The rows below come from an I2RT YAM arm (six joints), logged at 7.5 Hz.
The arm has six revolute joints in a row. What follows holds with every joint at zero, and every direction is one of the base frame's.
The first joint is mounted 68 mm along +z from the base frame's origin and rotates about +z.
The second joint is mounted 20 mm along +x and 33.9 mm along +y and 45.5 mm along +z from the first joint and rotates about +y.
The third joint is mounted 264 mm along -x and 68.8 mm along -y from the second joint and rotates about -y.
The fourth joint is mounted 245 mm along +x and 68.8 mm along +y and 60 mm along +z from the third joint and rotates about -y.
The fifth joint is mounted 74 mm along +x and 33.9 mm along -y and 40.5 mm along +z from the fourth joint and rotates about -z.
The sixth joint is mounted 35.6 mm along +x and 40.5 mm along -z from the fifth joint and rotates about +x.
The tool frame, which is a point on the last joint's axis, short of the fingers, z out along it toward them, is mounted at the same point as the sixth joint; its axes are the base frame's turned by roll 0, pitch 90 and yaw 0 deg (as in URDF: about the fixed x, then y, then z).
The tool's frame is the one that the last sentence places.
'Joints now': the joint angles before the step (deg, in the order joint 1, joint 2, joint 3, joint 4, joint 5, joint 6). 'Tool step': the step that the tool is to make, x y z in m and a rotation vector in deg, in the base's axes. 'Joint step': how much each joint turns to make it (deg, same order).
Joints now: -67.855, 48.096, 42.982, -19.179, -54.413, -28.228
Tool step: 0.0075, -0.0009, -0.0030, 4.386, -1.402, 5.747
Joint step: 1.524, 2.122, 0.420, -0.408, -5.100, 1.652
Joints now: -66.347, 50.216, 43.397, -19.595, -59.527, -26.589
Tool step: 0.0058, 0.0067, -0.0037, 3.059, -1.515, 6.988
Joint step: 2.022, 0.360, -0.406, -1.256, -5.630, 0.144
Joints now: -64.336, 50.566, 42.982, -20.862, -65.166, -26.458
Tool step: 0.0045, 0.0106, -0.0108, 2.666, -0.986, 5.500
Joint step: 2.552, -1.157, -2.762, 0.613, -3.590, 1.019
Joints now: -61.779, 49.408, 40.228, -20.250, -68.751, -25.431
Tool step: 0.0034, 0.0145, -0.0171, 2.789, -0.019, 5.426
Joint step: 3.223, -1.919, -4.015, -0.063, -2.611, 0.265
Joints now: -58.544, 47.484, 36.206, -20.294, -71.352, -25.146
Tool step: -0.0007, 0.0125, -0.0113, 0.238, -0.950, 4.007
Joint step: 2.027, -2.515, -3.274, 0.265, -2.172, -0.843
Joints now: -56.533, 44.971, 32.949, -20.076, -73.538, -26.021
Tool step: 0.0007, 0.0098, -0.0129, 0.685, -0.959, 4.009
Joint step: 2.156, -1.686, -3.517, 1.862, -2.196, 0.053
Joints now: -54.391, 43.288, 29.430, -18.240, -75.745, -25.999
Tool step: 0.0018, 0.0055, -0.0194, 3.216, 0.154, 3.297
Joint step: 1.688, -0.145, -4.660, 4.682, -2.312, 2.920
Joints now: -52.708, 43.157, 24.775, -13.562, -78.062, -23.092
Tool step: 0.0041, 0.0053, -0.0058, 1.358, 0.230, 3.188
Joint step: 2.477, 0.412, -1.219, 1.345, -0.956, 0.939
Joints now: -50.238, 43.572, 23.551, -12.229, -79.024, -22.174
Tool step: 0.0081, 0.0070, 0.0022, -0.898, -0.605, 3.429
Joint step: 4.145, 0.257, -0.019, 2.564, 0.690, 1.239
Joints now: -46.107, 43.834, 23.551, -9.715, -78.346, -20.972
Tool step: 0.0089, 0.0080, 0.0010, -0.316, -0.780, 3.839
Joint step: 4.513, 0.497, -0.653, 4.754, 0.446, 2.885
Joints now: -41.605, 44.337, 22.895, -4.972, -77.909, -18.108
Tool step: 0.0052, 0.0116, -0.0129, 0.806, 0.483, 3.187
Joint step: 4.631, -0.084, -3.847, 6.861, 1.177, 4.081
